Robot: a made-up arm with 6 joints.
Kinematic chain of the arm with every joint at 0, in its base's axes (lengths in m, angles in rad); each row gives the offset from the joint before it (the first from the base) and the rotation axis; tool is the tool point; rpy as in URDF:
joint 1: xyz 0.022 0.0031 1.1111 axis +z
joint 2: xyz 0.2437 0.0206 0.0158 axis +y
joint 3: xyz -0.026 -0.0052 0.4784 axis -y
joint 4: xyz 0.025 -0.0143 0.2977 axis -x
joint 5: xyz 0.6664 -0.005 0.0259 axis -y
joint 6: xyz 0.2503 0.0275 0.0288 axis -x
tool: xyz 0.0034 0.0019 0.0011 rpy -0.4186 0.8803 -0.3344
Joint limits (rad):
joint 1: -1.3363..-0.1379
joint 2: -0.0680..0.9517
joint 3: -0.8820..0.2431
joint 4: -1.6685..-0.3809
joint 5: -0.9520..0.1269
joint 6: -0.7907..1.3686
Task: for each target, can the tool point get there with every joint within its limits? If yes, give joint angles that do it. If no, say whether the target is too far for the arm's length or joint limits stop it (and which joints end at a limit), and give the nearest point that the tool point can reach.
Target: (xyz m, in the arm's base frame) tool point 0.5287 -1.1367 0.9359
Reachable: yes | joints -1.1749 0.5415 -0.4398 -0.8078 -0.2716 0.1535
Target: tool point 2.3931 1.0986 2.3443
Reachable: no: too far | nearest point 1.3357 -0.0155 1.7873 | short by 1.634 m
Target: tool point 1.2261 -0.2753 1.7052
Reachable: yes | joints -0.2343 0.0520 -0.1765 -1.4597 -0.2372 0.1818
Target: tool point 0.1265 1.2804 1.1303
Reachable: no: joint limits stop it (at a limit: joint 1, joint 2, joint 3, joint 5, joint 6) | nearest point 0.6256 0.0587 0.5419 | short by 1.445 m
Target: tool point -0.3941 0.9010 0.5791
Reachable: no: joint limits stop it (at a limit: joint 1, joint 2, joint 3, joint 5, joint 6) | nearest point 0.5800 0.0231 0.5528 | short by 1.312 m
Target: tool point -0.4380 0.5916 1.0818
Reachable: no: joint limits stop it (at a limit: joint 1, joint 2, joint 3, joint 4, joint 5, joint 6) | nearest point 0.5712 0.0124 0.5547 | short by 1.277 m
